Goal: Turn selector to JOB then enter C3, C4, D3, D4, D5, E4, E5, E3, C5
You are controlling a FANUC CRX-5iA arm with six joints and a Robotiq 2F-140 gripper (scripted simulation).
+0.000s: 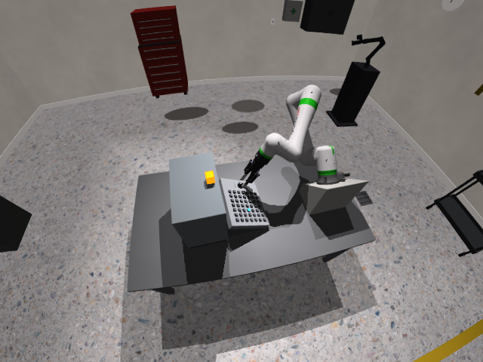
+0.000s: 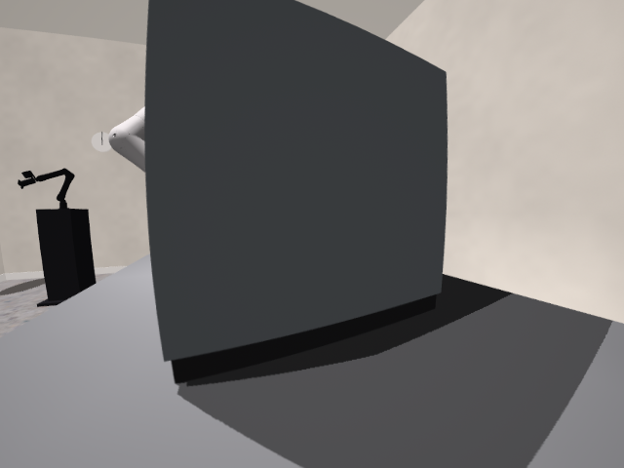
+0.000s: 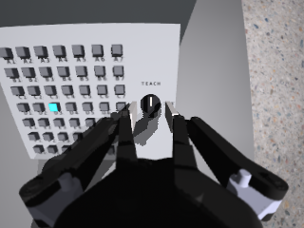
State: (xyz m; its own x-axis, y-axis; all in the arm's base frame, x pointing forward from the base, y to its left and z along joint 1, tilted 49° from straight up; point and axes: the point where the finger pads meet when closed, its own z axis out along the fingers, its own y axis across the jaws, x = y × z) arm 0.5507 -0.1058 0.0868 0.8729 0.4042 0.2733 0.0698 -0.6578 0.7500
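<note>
Right now my hand is 30 mm short of the black selector knob and 40 mm above it. From my hand the other things lie so: key: 10 mm ahead, 200 mm to the left, 50 mm below; white keypad panel: 40 mm ahead, 110 mm to the left, 90 mm below.
</note>
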